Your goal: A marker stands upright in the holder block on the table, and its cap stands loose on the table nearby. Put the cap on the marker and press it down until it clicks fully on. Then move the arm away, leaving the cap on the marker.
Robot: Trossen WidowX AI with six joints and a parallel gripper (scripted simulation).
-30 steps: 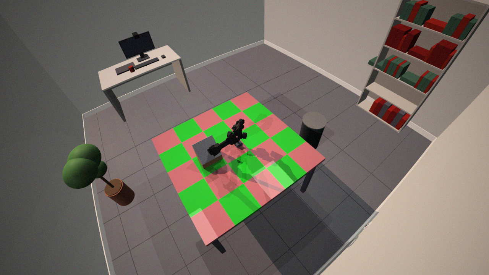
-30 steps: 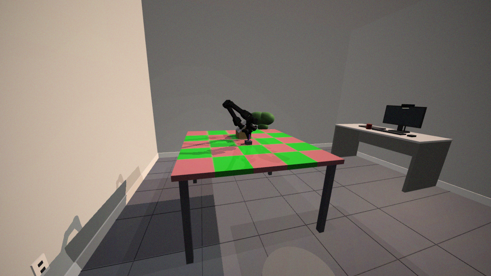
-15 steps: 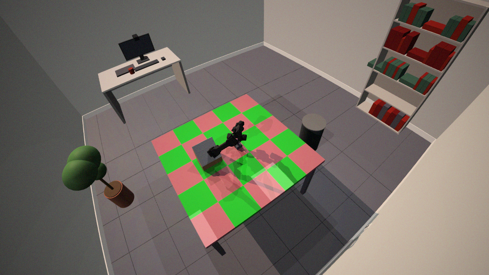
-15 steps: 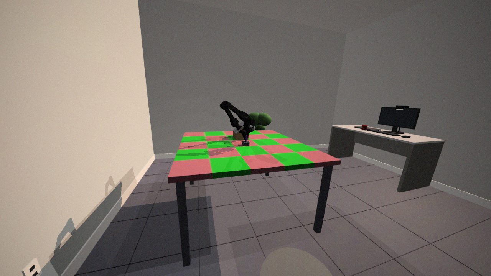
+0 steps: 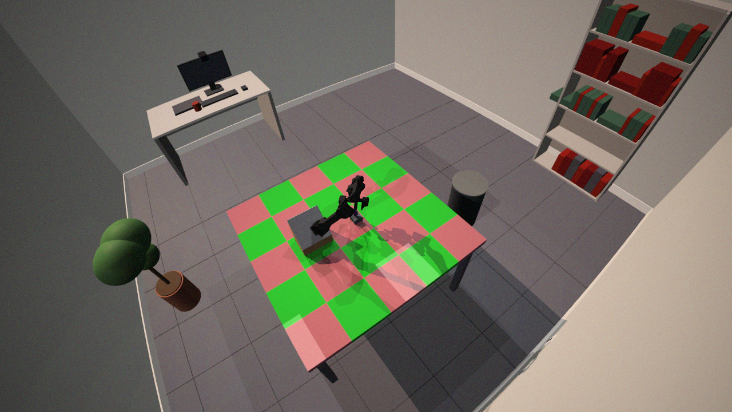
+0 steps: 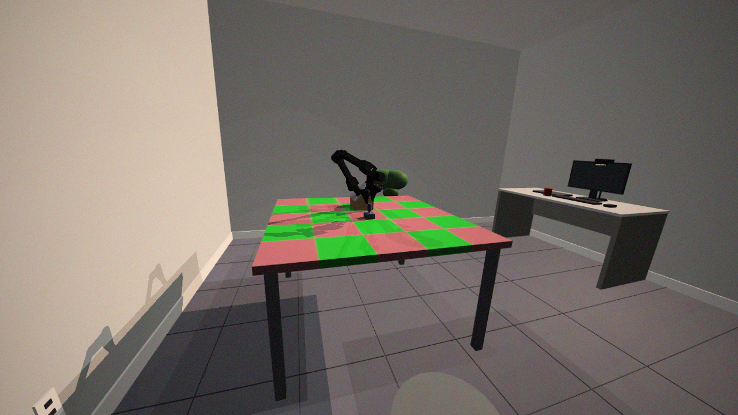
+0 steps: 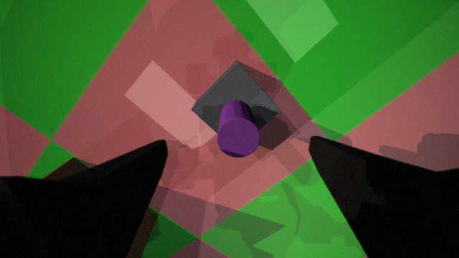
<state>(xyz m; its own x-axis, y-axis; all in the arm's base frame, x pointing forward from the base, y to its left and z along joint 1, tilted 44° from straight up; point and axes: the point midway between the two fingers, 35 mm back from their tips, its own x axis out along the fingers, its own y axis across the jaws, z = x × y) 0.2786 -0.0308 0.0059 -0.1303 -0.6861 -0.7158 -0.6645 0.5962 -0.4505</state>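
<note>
Right now my gripper tip is 30 mm above the purple cap. From my gripper tip the other things lie so: holder block (90 mm below).
</note>
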